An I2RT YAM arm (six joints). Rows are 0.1 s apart.
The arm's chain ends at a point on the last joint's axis. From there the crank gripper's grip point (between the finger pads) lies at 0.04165 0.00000 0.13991 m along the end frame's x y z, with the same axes.
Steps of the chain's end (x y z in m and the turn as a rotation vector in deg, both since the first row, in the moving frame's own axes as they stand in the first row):
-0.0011 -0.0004 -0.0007 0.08 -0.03 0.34
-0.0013 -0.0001 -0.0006 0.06 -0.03 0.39
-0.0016 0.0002 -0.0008 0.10 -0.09 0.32
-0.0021 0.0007 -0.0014 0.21 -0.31 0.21
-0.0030 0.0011 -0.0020 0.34 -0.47 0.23
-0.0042 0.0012 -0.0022 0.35 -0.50 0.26
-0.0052 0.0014 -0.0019 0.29 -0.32 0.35
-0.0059 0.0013 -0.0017 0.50 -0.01 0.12
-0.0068 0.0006 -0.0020 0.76 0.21 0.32
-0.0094 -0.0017 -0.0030 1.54 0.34 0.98
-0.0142 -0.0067 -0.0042 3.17 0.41 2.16
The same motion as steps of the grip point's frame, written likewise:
-0.0012 -0.0003 -0.0007 0.08 -0.03 0.34
-0.0014 0.0000 -0.0006 0.06 -0.03 0.39
-0.0018 0.0002 -0.0007 0.10 -0.09 0.32
-0.0029 0.0003 -0.0012 0.21 -0.31 0.21
-0.0041 0.0004 -0.0017 0.34 -0.47 0.23
-0.0054 0.0005 -0.0018 0.35 -0.50 0.26
-0.0060 0.0009 -0.0017 0.29 -0.32 0.35
-0.0059 0.0002 -0.0017 0.50 -0.01 0.12
-0.0063 -0.0010 -0.0022 0.76 0.21 0.32
-0.0085 -0.0047 -0.0033 1.54 0.34 0.98
-0.0131 -0.0128 -0.0047 3.17 0.41 2.16

